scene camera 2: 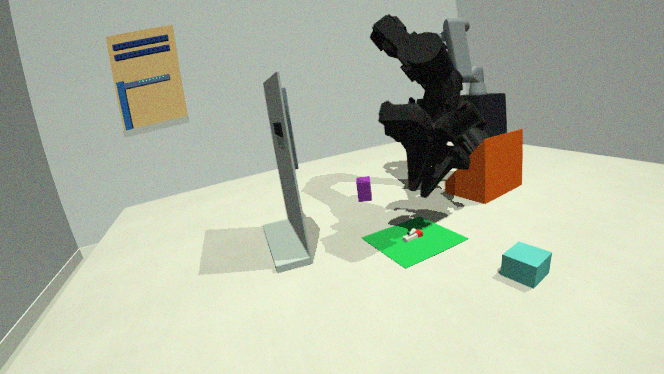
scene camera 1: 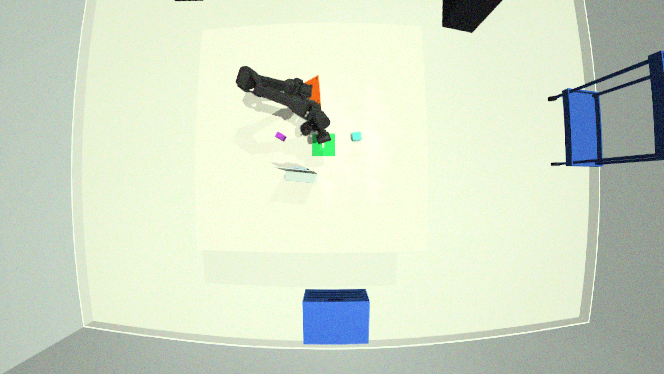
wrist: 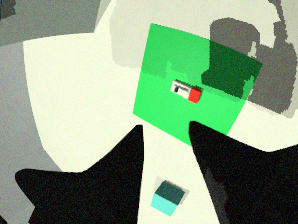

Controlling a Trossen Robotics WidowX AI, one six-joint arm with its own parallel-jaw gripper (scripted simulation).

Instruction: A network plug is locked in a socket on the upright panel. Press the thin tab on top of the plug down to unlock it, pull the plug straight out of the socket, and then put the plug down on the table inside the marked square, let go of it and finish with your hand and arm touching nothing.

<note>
I see my gripper [scene camera 2: 417, 194] and a green marked square [scene camera 2: 435, 239].
My gripper also shows in the wrist view [wrist: 166, 128]. The green marked square also shows in the wrist view [wrist: 225, 77].
</note>
